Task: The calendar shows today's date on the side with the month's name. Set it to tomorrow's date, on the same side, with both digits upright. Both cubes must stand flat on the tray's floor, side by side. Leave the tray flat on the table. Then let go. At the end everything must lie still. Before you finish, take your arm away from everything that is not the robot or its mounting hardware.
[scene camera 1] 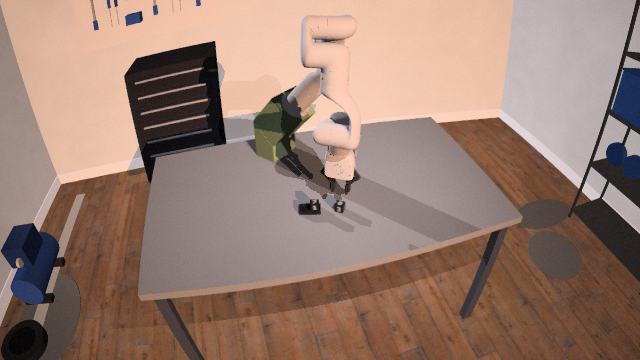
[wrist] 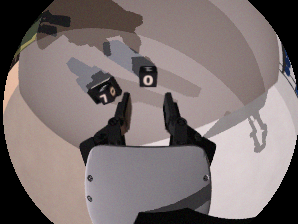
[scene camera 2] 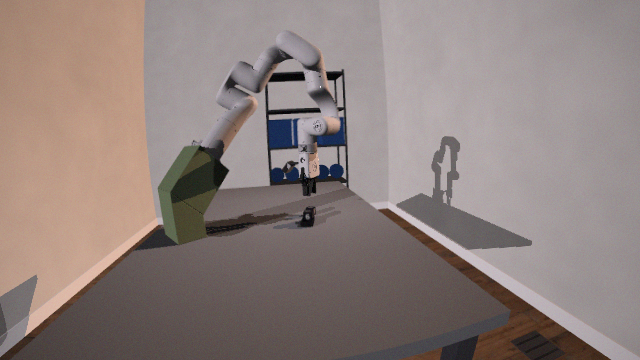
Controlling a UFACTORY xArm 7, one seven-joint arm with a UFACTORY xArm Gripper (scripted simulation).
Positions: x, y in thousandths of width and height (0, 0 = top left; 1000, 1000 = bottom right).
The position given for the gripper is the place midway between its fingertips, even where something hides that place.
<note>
In view: the gripper (scene camera 1: 532, 532).
The gripper shows as well in the wrist view (wrist: 495, 449) and in scene camera 2 (scene camera 2: 484, 540).
</note>
